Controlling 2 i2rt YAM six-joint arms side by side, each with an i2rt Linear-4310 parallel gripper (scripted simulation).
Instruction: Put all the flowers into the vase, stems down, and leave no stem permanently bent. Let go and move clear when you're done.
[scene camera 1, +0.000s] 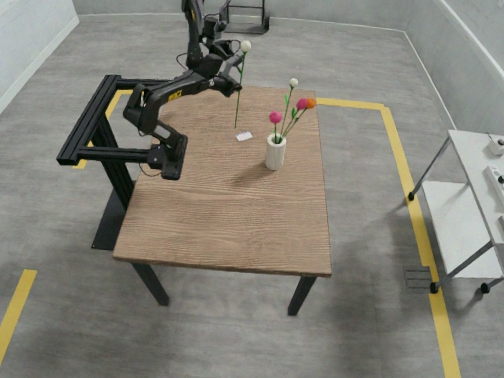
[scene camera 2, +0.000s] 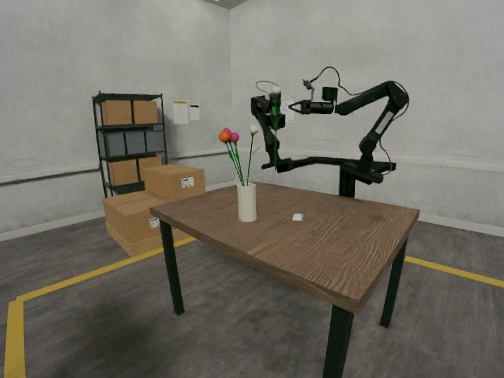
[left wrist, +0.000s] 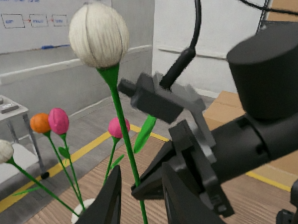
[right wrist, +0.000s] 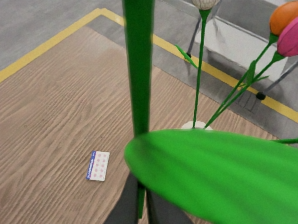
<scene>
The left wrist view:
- my left gripper: 141, 169
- my right gripper: 133, 195
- white flower: 101, 42
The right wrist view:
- my right gripper: 141, 169
</scene>
